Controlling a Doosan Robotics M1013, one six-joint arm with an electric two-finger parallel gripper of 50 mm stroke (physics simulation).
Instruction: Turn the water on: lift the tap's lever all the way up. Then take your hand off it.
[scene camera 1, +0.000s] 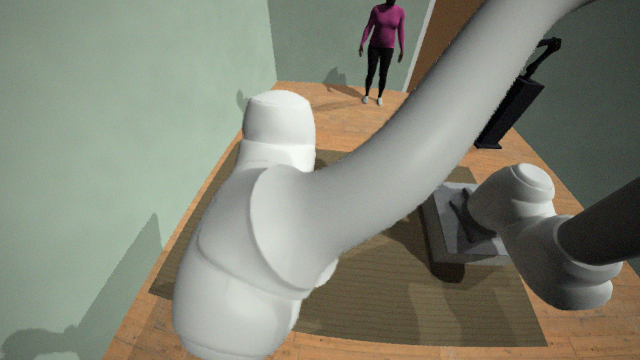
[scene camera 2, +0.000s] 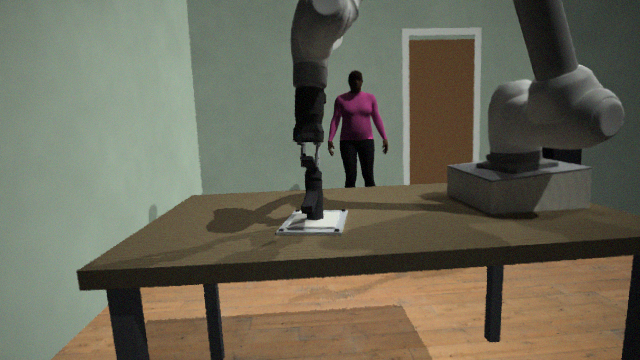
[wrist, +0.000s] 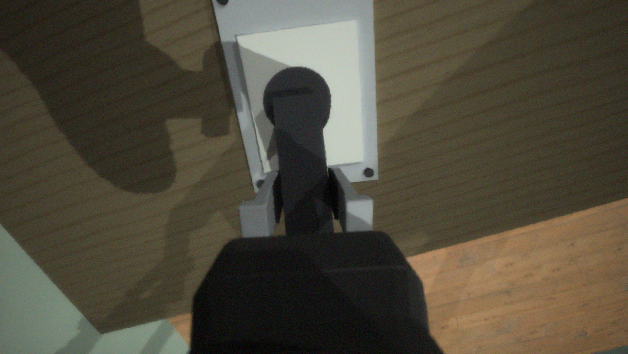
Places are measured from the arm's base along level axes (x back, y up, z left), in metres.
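Pixels of known places: gripper, fingertip midpoint: (scene camera 2: 309, 166) (wrist: 305, 184); arm's base, origin of the base link: (scene camera 1: 478, 218) (scene camera 2: 515, 166).
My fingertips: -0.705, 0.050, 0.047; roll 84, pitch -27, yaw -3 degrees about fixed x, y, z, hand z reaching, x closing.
Ahead of a thing's pixels: the offset from my fingertips to its middle, as dx, dy, dz. "spot": to the spot under its first point. Level surfaces: height alone.
The dark tap {spot: +0.006, -0.076, +0.012} (scene camera 2: 314, 195) (wrist: 296, 77) stands upright on a pale base plate (scene camera 2: 281, 232) (wrist: 369, 90) on the table. Its dark lever {+0.001, +0.006, -0.003} (scene camera 2: 310, 163) (wrist: 300, 150) slants upward from the top of the tap in scene camera 2; whether it is at its upper stop I cannot tell. My gripper (scene camera 2: 310, 157) (wrist: 305, 184) points down above the tap and is shut on the lever, with one grey finger on each side of it. The lever's far end is hidden under the gripper body in the wrist view. The arm hides the tap in scene camera 1.
The brown wooden table {dy -0.167} (scene camera 1: 370, 300) (scene camera 2: 400, 240) bears the robot's grey base block (scene camera 1: 445, 255) (scene camera 2: 560, 192) at the right. A person in a pink top (scene camera 1: 387, 25) (scene camera 2: 356, 115) stands beyond the table. A green wall (scene camera 1: 125, 100) (scene camera 2: 100, 125) runs along the left.
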